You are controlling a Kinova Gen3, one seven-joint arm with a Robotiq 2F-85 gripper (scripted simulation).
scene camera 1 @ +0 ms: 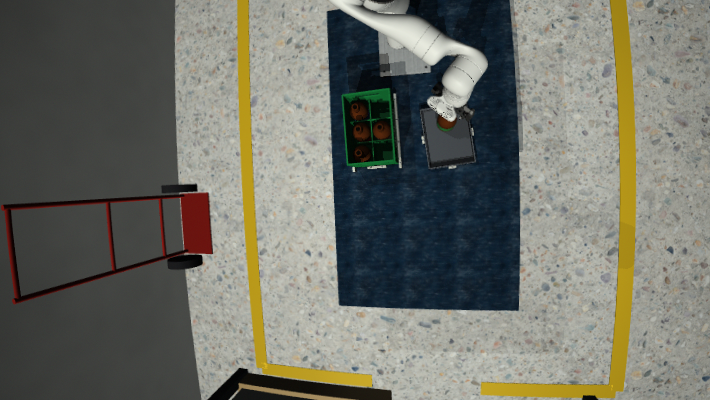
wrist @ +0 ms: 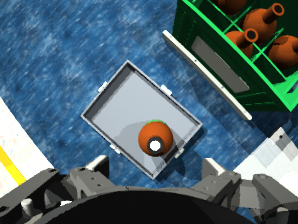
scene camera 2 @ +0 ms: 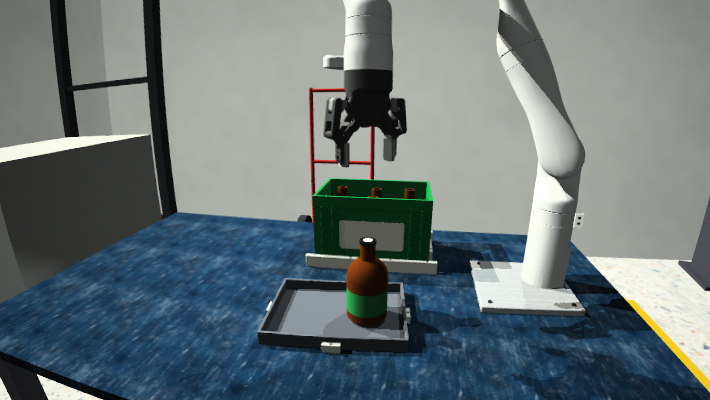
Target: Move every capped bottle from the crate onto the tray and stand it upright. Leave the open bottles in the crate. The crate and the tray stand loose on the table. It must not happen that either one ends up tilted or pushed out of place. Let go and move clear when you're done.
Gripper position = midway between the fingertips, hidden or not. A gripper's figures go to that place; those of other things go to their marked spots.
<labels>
The gripper [wrist: 155, 167]: 0.16 m from the lens. A grey tray [wrist: 130, 99]: 0.44 m from the lens. A bottle [wrist: 155, 147] is 0.29 m from the lens. The marked spots on the bottle and the grey tray are 0.19 m apart.
</labels>
